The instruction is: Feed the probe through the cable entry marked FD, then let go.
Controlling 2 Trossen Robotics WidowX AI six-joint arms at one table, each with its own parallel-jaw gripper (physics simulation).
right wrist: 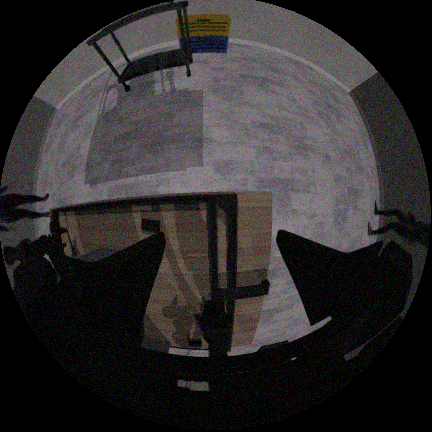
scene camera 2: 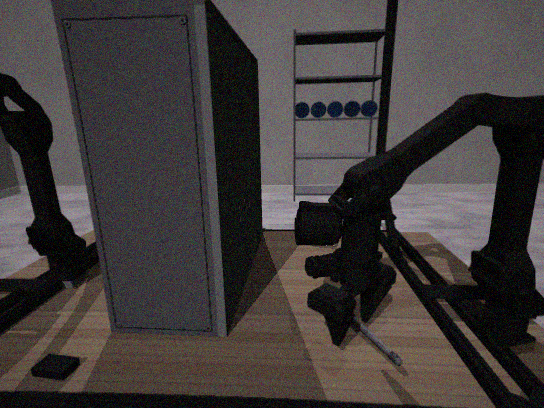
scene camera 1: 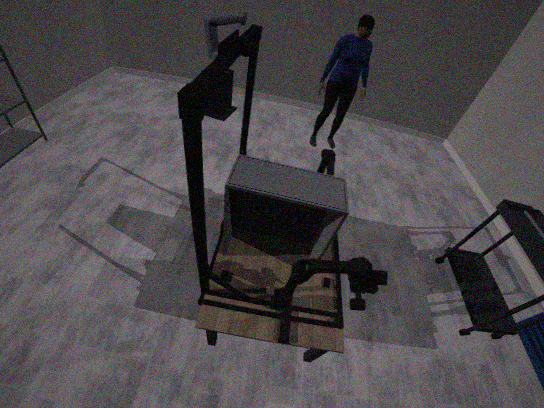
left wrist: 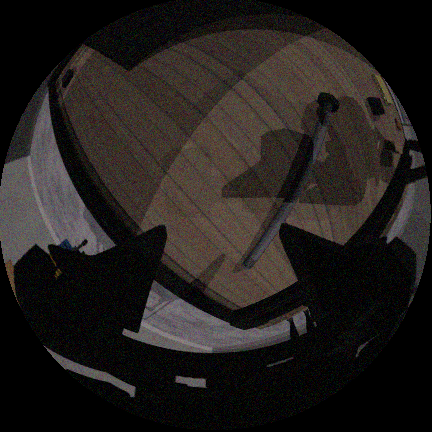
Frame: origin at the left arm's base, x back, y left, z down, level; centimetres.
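Seen in the pictures: left gripper, fingertip midpoint: (right wrist: 66, 236) (scene camera 2: 351, 332) (left wrist: 224, 230); right gripper, fingertip midpoint: (right wrist: 222, 237) (scene camera 1: 353, 296); left arm's base, link origin: (scene camera 2: 502, 331); right arm's base, link origin: (right wrist: 214, 305) (scene camera 2: 68, 274) (scene camera 1: 276, 303).
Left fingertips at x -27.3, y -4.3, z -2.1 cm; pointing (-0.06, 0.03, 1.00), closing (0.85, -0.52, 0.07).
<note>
Offsets run from my left fingertips to a thing's top centre.
A thin grey probe @(dx +4.5, dy -6.3, dz +1.6 cm) (scene camera 2: 377, 341) (left wrist: 267, 237) slants over the wooden table, with a dark round piece at its upper end in the left wrist view. The left gripper (scene camera 2: 352, 331) (left wrist: 222, 227) is open above the table by the probe, with nothing between its fingers. One finger hides part of the probe in scene camera 2. The tall grey cabinet @(dx -21.4, dy -39.0, dz -52.4 cm) (scene camera 1: 287, 182) (scene camera 2: 140, 175) stands left of this gripper in scene camera 2. Its side facing the left arm is in deep shadow; the FD mark and entry cannot be made out. The right gripper (scene camera 1: 370, 291) (right wrist: 221, 233) is open and empty, out beyond the table's edge.
A black block @(dx -47.6, dy -10.0, dz +2.7 cm) (scene camera 1: 326, 282) (scene camera 2: 55, 366) lies on the table. A black frame post (scene camera 1: 195, 200) rises at the table's edge, and dark rails (scene camera 2: 450, 340) run beside the left arm. A shelf rack (scene camera 2: 340, 36), a person (scene camera 1: 350, 60) and a cart (scene camera 1: 475, 290) stand farther off.
</note>
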